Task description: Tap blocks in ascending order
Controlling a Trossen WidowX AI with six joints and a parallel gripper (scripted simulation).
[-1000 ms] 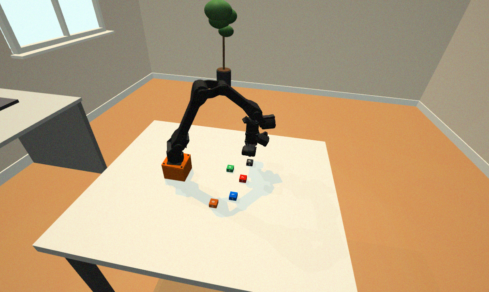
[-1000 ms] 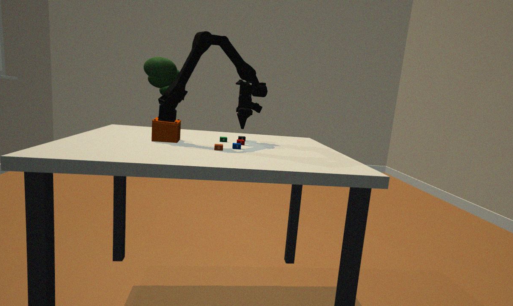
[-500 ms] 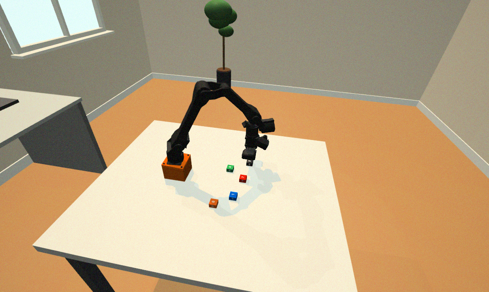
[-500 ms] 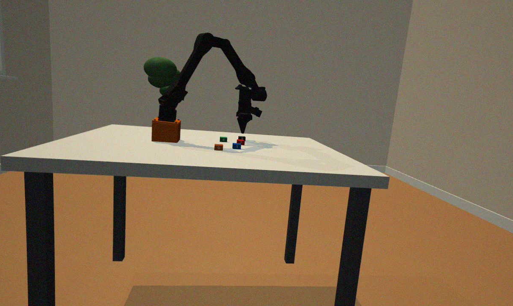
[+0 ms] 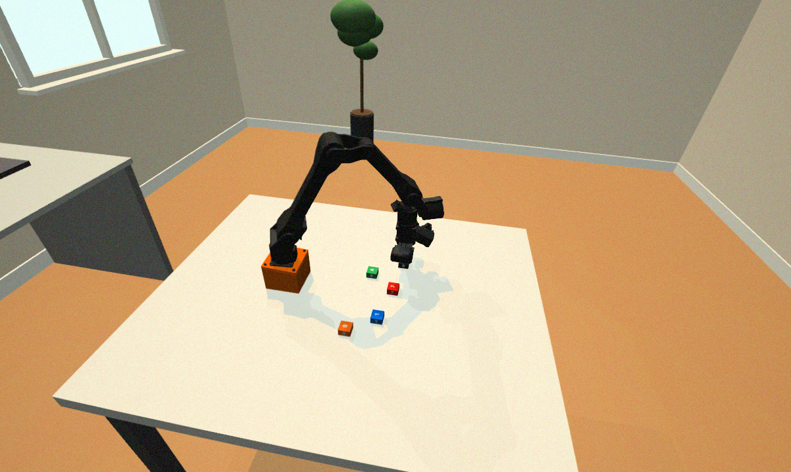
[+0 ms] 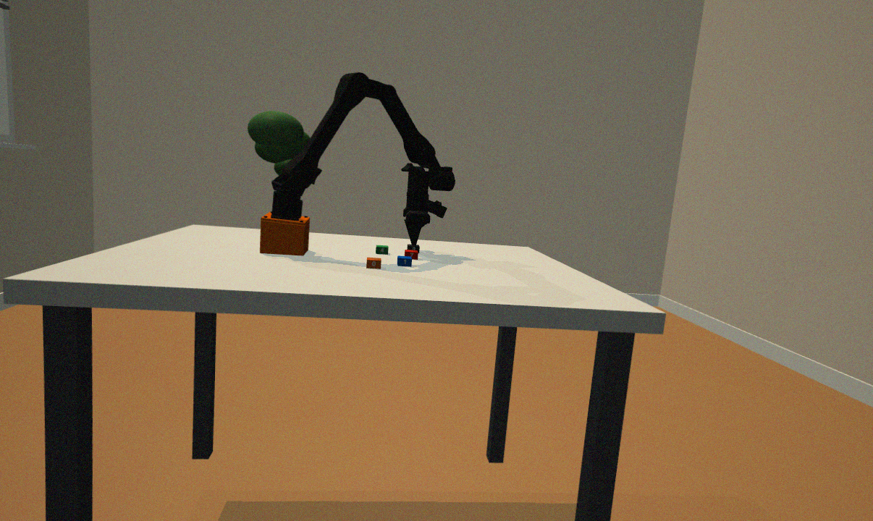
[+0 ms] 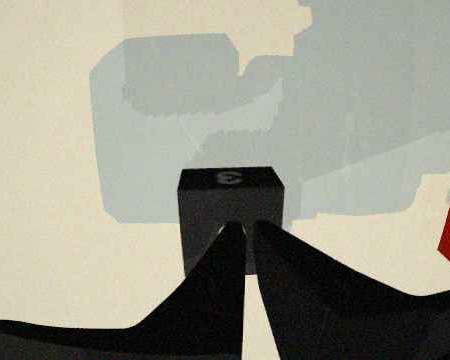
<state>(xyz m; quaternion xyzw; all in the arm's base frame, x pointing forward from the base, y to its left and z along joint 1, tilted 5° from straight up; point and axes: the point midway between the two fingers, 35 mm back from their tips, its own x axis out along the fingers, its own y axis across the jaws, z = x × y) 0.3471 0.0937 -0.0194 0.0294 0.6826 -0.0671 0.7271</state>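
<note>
Now: the black block marked 3 1 cm below my gripper tip. Round my gripper tip: green block marked 4: 10 cm behind, 5 cm to the right, 1 cm below; red block marked 7: 12 cm to the right, 3 cm behind, 1 cm below; blue block marked 1: 23 cm to the right, 7 cm behind, 1 cm below.
</note>
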